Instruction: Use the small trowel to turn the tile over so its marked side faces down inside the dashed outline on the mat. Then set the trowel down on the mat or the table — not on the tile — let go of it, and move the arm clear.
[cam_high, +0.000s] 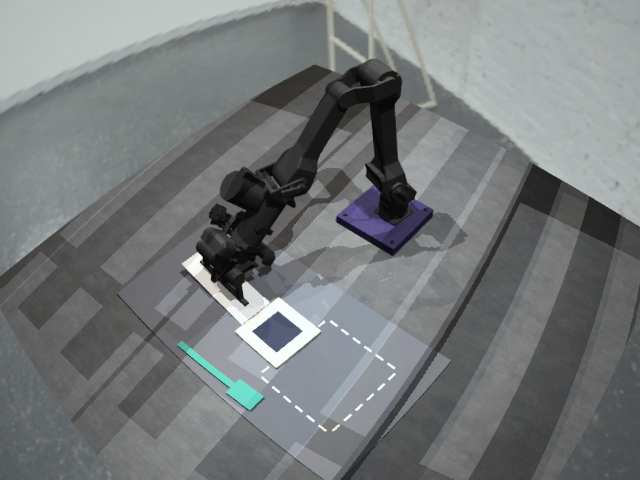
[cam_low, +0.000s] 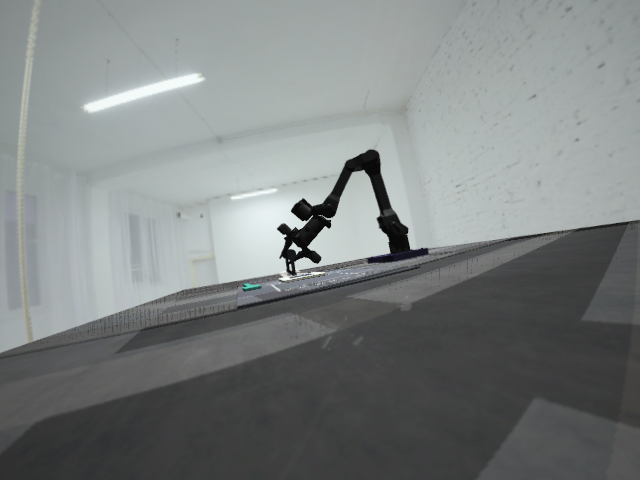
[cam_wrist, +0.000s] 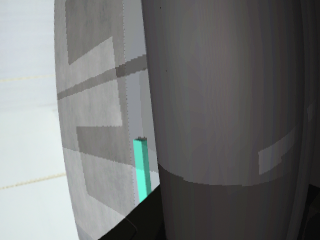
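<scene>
The tile is 14 cm to the left of my gripper tip, 5 cm below it and 3 cm behind it. From my gripper tip the other things lie so: black-handled trowel (3 cm behind, 1 cm below); teal trowel (16 cm to the left, 11 cm ahead, 5 cm below); grey mat (12 cm to the left, 8 cm below, 2 cm behind).
</scene>
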